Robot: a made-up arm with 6 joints.
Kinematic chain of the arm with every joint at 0, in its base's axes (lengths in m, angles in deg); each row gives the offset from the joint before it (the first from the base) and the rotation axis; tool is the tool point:
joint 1: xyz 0 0 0.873 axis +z
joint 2: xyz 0.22 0 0 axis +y
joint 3: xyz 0 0 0.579 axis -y
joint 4: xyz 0 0 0.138 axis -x
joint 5: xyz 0.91 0 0 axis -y
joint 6: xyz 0.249 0 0 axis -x
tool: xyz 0 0 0
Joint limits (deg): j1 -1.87..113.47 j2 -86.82..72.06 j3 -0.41..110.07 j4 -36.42..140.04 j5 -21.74..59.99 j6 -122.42..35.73
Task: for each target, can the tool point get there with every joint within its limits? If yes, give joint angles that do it. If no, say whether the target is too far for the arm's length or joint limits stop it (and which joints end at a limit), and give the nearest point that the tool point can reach.
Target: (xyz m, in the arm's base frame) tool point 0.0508 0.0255 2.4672
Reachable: yes | joints 62.22 -38.69 29.57 -16.69 27.56 -48.05
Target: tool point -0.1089 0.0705 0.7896
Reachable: no: joint limits stop it (at a limit: joint 1, joint 2, joint 3, joint 4, joint 5) | nearest point -0.2615 0.1471 1.9359 | short by 1.159 m
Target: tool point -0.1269 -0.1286 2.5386
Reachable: yes | joints 71.27 -25.31 65.85 108.33 19.51 -84.27
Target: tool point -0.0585 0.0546 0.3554
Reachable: no: joint limits stop it (at a limit: joint 1, joint 2, joint 3, joint 4, joint 5) | nearest point -0.5478 0.9139 0.0566 | short by 1.033 m
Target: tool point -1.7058 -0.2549 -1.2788
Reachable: no: too far | nearest point -1.2464 -0.1863 0.2702 | short by 1.617 m
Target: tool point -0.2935 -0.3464 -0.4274
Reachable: no: joint limits stop it (at a limit: joint 2, joint 3, joint 5) | nearest point -0.8050 -0.9501 0.2662 | short by 1.052 m
